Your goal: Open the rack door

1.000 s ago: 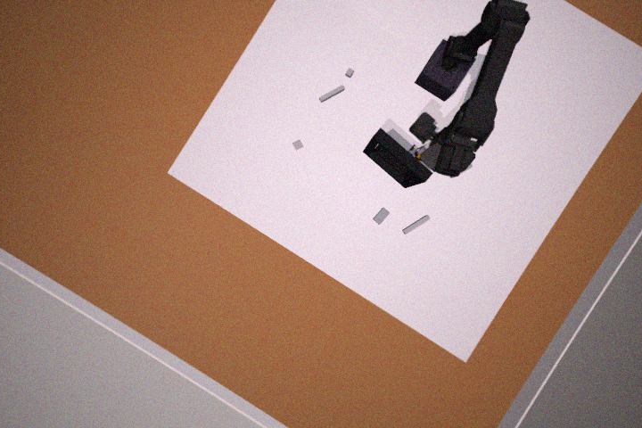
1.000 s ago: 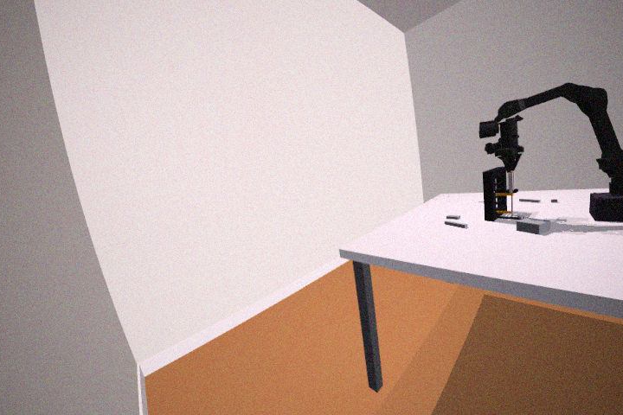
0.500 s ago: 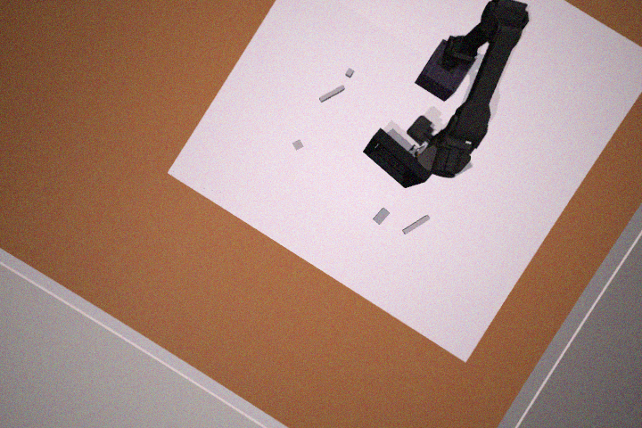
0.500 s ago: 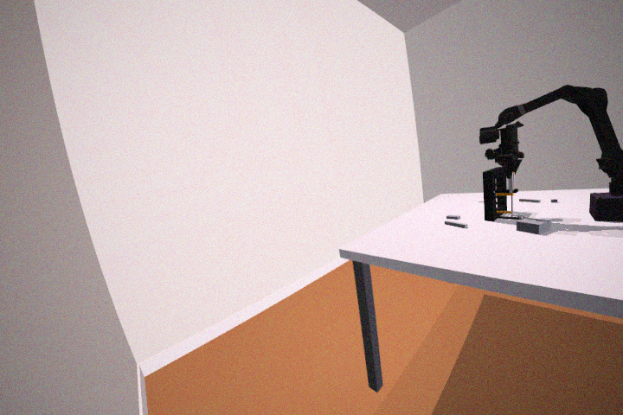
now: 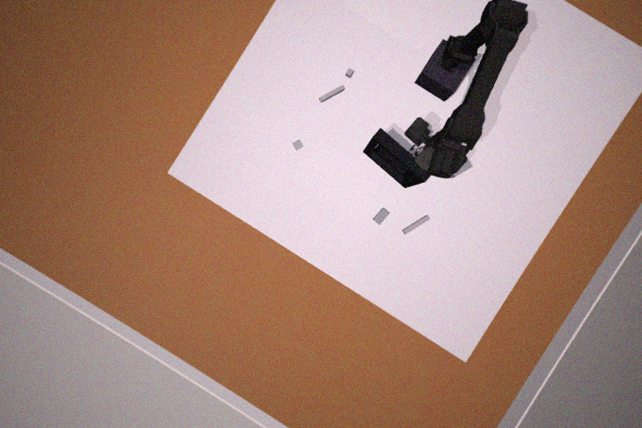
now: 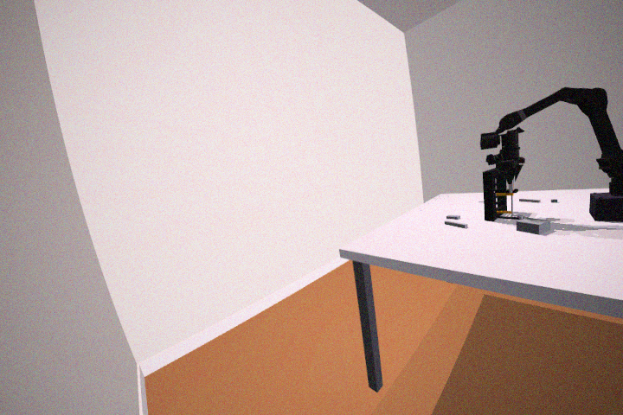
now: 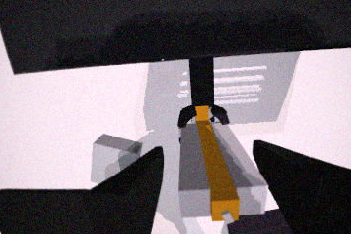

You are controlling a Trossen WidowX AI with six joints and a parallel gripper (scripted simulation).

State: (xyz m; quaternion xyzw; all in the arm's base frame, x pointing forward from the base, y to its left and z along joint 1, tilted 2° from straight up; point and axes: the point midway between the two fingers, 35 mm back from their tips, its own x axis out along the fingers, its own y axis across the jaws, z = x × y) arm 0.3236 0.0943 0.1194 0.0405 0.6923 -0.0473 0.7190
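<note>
The handle is 1 cm behind my gripper tip and 3 cm below it. From my gripper tip the other things lie so: cube (14 cm behind, 37 cm to the right, 15 cm below).
</note>
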